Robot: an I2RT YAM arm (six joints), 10 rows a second.
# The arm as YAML. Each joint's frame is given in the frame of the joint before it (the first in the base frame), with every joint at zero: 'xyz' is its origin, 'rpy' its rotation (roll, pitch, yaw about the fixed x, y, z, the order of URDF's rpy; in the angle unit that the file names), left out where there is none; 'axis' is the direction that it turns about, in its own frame. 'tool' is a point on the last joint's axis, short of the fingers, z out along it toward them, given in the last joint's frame.
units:
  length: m
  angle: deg
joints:
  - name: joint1
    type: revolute
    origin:
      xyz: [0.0, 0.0, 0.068]
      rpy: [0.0, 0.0, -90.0]
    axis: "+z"
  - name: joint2
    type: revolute
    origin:
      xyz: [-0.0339, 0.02, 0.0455]
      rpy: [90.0, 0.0, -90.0]
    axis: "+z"
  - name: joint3
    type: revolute
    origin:
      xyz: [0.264, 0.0, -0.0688]
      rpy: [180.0, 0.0, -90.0]
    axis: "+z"
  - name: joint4
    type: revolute
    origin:
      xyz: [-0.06, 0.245, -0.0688]
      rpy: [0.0, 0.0, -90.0]
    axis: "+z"
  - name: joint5
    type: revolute
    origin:
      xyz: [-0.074, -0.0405, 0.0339]
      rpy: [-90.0, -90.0, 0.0]
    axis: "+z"
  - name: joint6
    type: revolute
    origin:
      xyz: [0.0, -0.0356, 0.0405]
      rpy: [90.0, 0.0, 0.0]
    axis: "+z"
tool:
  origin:
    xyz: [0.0, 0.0, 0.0]
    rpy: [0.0, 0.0, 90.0]
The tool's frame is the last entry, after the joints.
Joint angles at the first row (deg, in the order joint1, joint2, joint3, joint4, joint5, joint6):
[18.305 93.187 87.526 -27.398 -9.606 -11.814]
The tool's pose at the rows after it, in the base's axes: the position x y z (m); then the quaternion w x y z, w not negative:
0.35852, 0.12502, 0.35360, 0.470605, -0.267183, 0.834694, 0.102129
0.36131, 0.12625, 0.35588, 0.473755, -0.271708, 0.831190, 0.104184
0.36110, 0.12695, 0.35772, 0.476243, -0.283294, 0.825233, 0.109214
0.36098, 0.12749, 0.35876, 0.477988, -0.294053, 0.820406, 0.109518
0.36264, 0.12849, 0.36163, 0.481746, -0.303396, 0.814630, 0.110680
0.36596, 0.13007, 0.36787, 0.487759, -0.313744, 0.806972, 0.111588
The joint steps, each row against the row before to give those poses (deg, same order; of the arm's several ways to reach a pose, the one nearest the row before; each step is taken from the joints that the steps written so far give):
[0.001 0.830 0.961 -0.043 -0.240 -0.021]
[-0.001 0.635 1.050 0.000 -0.482 -0.394]
[0.000 0.000 0.284 0.044 -1.202 -0.984]
[0.022 0.021 0.195 -0.022 -0.655 -1.136]
[0.001 0.415 0.940 -0.087 -0.699 -0.961]
[-0.001 0.874 2.121 -0.526 -0.766 -1.094]

